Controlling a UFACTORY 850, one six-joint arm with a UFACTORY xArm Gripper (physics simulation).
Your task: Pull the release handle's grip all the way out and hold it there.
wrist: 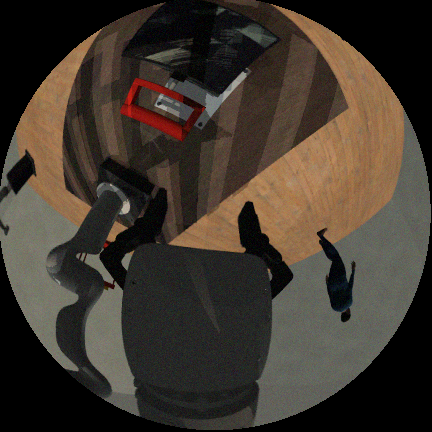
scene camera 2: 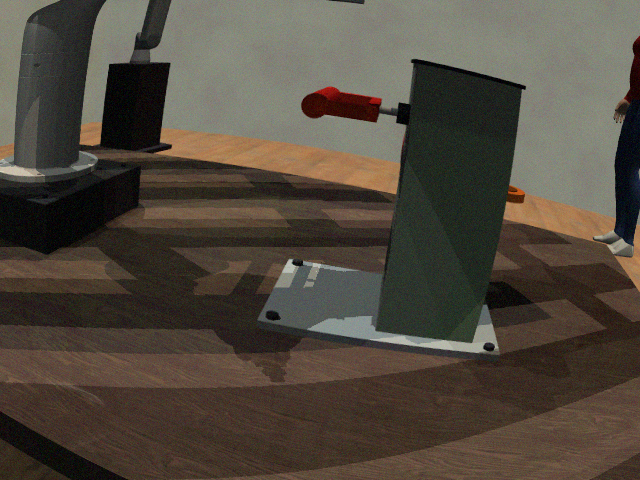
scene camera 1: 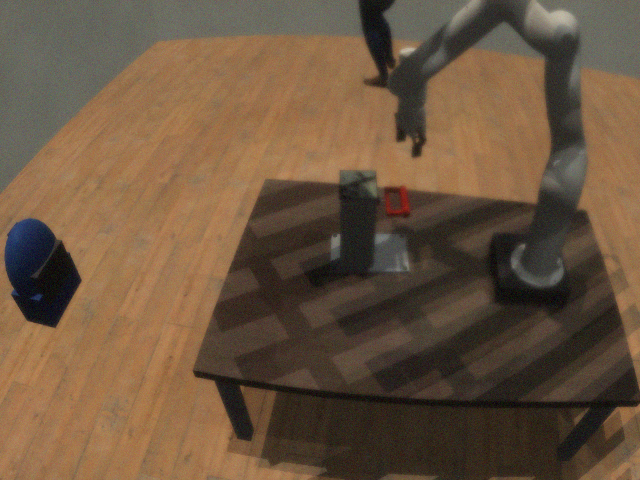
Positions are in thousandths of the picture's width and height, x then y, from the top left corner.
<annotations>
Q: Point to a metal base plate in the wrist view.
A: At 490, 237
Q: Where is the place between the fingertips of my gripper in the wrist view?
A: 473, 471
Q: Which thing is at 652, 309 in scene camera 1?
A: My gripper.
</annotations>
